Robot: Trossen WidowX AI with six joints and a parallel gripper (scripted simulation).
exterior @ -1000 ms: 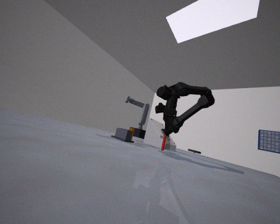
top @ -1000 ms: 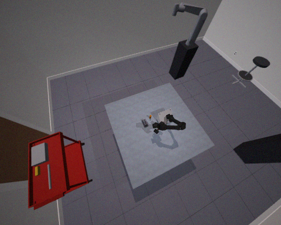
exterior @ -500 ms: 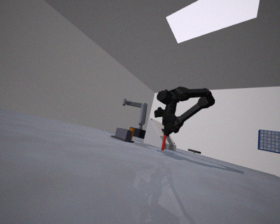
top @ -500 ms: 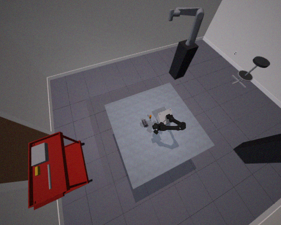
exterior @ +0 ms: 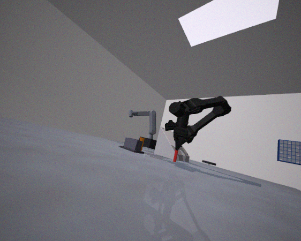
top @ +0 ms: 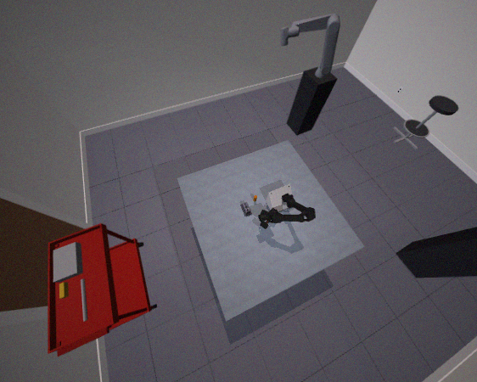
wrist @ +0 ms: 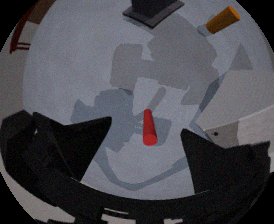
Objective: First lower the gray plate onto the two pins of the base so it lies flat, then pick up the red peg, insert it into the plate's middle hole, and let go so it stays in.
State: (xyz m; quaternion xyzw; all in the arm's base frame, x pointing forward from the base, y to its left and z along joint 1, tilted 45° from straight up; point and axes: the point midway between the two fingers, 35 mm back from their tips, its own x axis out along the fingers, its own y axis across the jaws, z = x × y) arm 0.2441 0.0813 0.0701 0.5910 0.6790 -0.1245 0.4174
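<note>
Now: the red peg 2 cm below my gripper tip. Round my gripper tip: dark flat base 10 cm ahead, 20 cm to the right, 5 cm below; orange pin 1 cm behind, 24 cm to the right, 2 cm below; gray plate 10 cm ahead, 20 cm to the right, 1 cm below.
</note>
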